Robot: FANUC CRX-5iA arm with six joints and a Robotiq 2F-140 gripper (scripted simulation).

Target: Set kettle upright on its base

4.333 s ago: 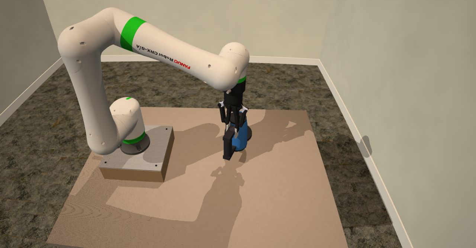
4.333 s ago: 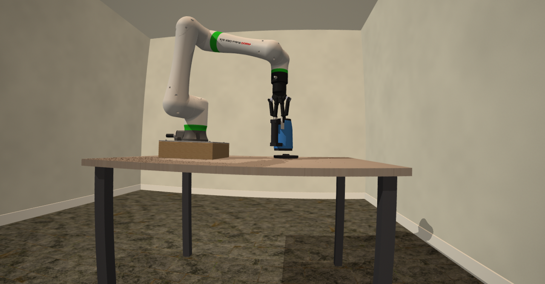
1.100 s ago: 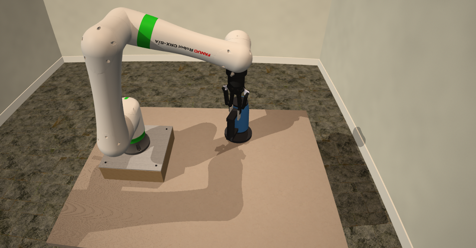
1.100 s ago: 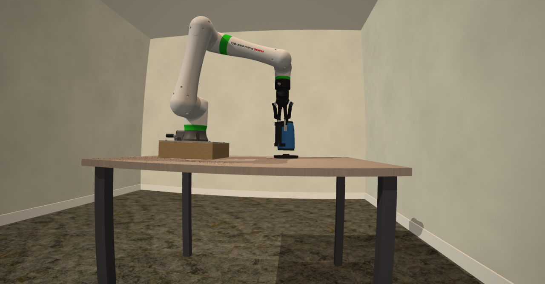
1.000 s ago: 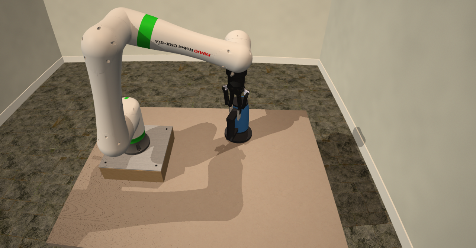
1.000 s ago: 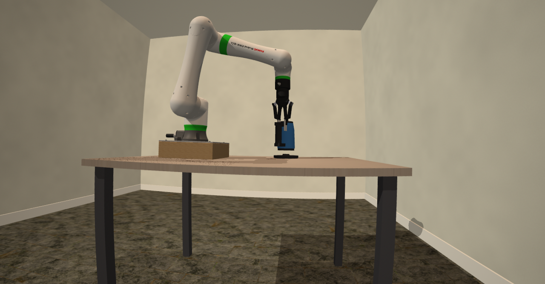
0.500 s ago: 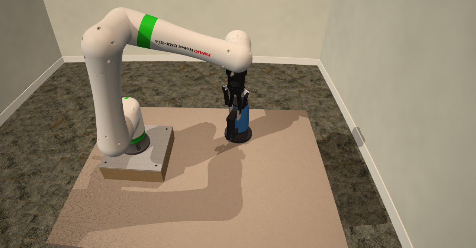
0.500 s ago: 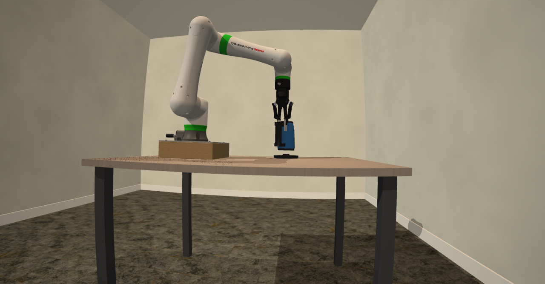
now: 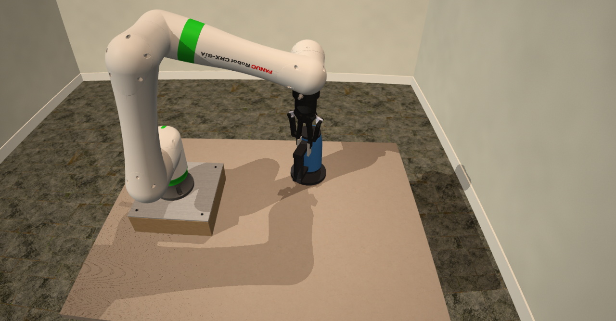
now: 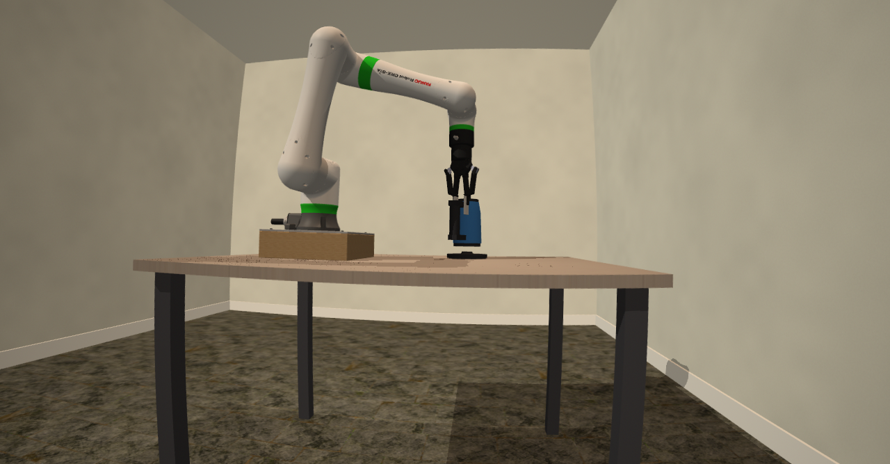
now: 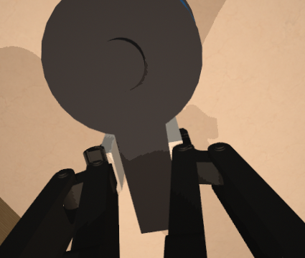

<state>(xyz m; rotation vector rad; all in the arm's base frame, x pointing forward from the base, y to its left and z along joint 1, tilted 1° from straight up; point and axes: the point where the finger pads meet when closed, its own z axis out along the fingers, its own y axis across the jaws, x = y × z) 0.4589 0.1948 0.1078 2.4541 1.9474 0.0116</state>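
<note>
My gripper is now 50 mm above the blue kettle, 30 mm to the right of it and 10 mm short of it. The rest, counted from my hand: round black base: 180 mm below, 60 mm to the left, 10 mm ahead.
</note>
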